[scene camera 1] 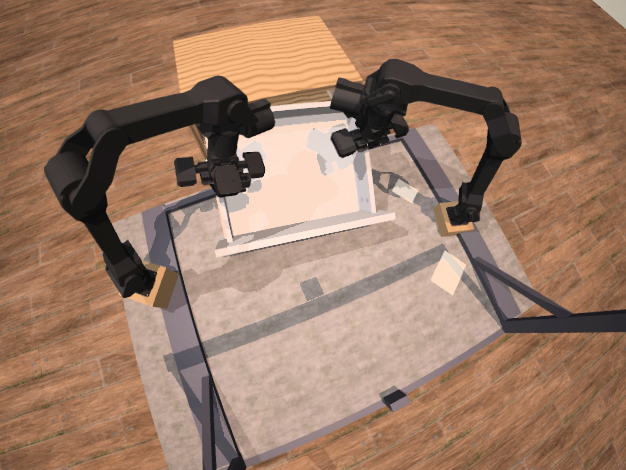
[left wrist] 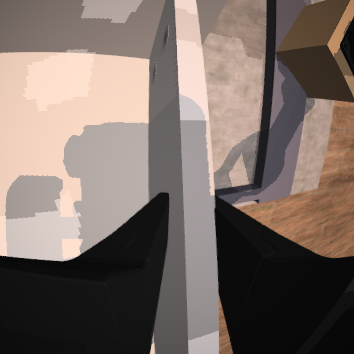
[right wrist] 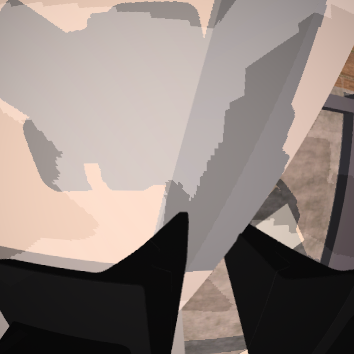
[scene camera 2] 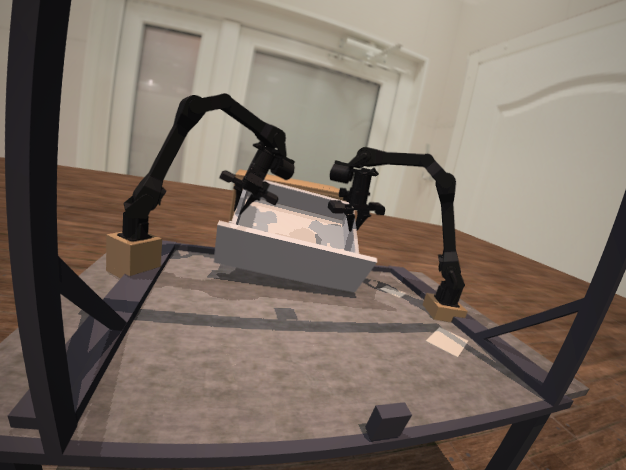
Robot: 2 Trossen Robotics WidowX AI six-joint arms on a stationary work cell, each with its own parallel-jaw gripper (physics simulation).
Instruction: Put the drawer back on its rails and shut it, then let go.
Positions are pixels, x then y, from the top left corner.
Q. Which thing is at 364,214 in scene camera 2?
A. The right gripper.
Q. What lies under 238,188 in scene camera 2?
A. The left gripper.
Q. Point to a dark metal frame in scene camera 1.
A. At 192,365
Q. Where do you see a tan arm base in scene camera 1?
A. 165,281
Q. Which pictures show the white drawer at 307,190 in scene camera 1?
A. Scene camera 1, the left wrist view, the right wrist view and scene camera 2: all of them.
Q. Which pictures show the right gripper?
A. Scene camera 1, the right wrist view and scene camera 2 only.
